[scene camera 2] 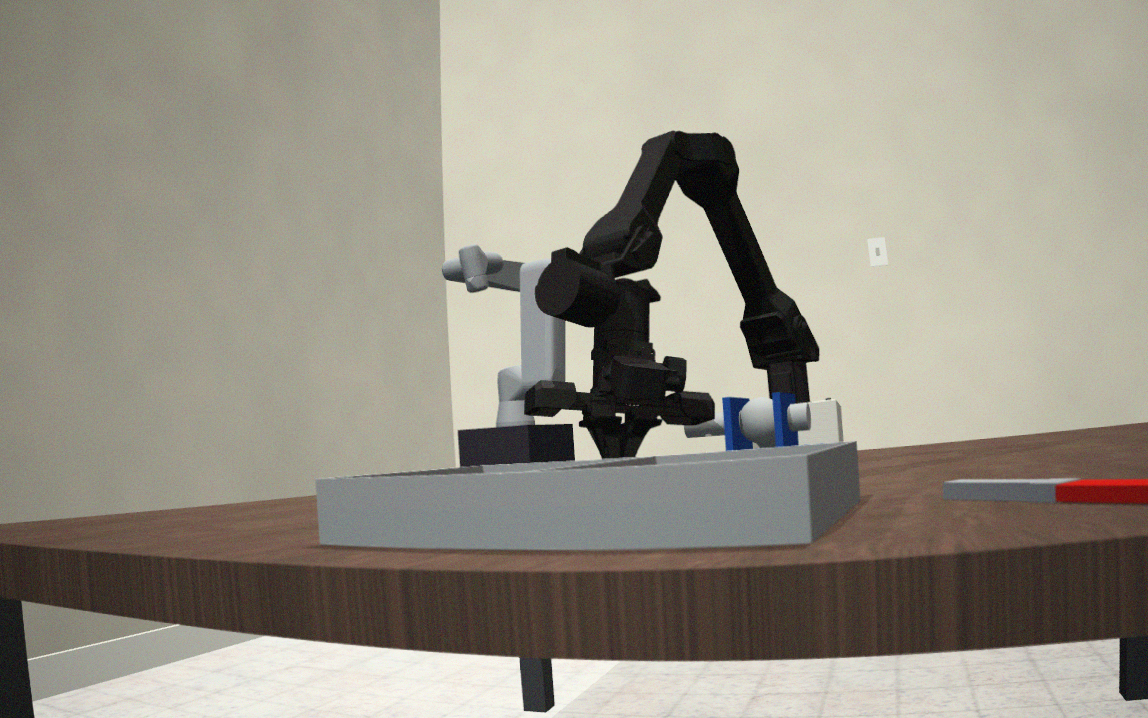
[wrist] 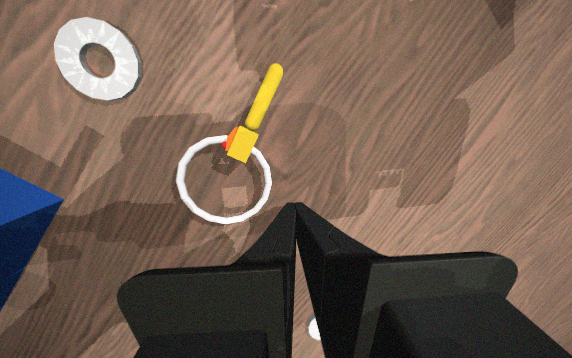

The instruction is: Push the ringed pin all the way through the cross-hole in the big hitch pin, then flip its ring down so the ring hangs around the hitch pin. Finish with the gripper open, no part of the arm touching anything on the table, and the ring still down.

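Places are measured from the arm's base along level axes (x back, y left, z down), in millimetres.
Pixels of known places: gripper, fingertip midpoint: [wrist: 293, 209].
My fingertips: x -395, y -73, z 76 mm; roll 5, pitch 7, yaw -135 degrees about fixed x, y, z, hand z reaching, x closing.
Ahead of a thing's pixels: the offset from my fingertips to its middle. "pt": to the spot under its first point.
The ringed pin lies on the table in the wrist view, with a yellow shaft @[pt dx -32, dy +51, dz -5 mm] [wrist: 264, 97], a yellow block at its end and a white ring @[pt dx +27, dy +25, dz -3 mm] [wrist: 226, 220]. It is apart from the hitch pin. My gripper [scene camera 2: 616, 454] [wrist: 293, 209] is shut and empty. Its tips are just right of the ring in the wrist view. The big hitch pin [scene camera 2: 759, 421] is the light grey cylinder running through two blue plates [scene camera 2: 735, 423] [scene camera 2: 784, 419], right of my gripper in the scene view. Its cross-hole cannot be made out. The tray wall hides the ringed pin in the scene view.
A grey tray @[dx -282, dy +135, dz -15 mm] [scene camera 2: 558, 512] stands in front of my gripper. A large washer @[dx +5, dy +109, dz +4 mm] [wrist: 122, 67] lies at upper left, and a blue block @[pt dx +77, dy +90, dz -10 mm] [wrist: 22, 225] shows at the left edge. A grey-and-red bar @[dx -260, dy +418, dz +0 mm] [scene camera 2: 1100, 491] lies at right. A grey arm [scene camera 2: 541, 338] stands behind.
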